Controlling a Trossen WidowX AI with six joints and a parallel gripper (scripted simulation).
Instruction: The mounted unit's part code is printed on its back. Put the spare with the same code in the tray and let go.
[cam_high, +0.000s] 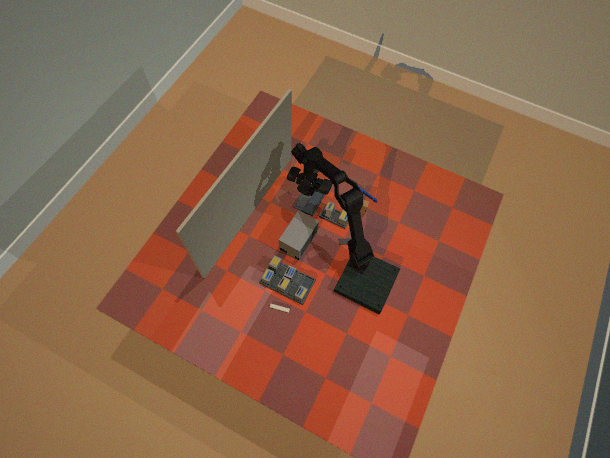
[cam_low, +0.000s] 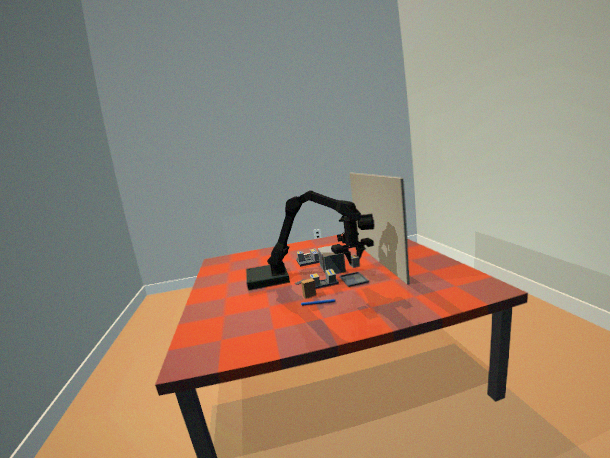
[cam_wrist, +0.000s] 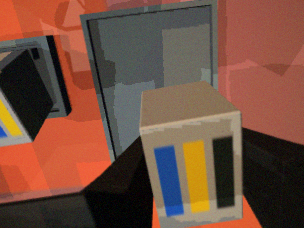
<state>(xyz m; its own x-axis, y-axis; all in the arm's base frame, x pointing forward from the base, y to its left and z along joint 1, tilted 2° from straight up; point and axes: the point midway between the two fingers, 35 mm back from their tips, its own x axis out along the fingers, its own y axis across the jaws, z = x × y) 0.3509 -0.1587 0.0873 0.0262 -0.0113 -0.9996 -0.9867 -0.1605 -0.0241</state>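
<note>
The grey tray lies 8 cm below my gripper tip and 1 cm behind it. Also, from my gripper tip: brown box: 23 cm behind, 8 cm to the right, 5 cm below; then grey mounted unit: 20 cm to the left, 7 cm behind, 3 cm below; then tan spare block: 2 cm above.
</note>
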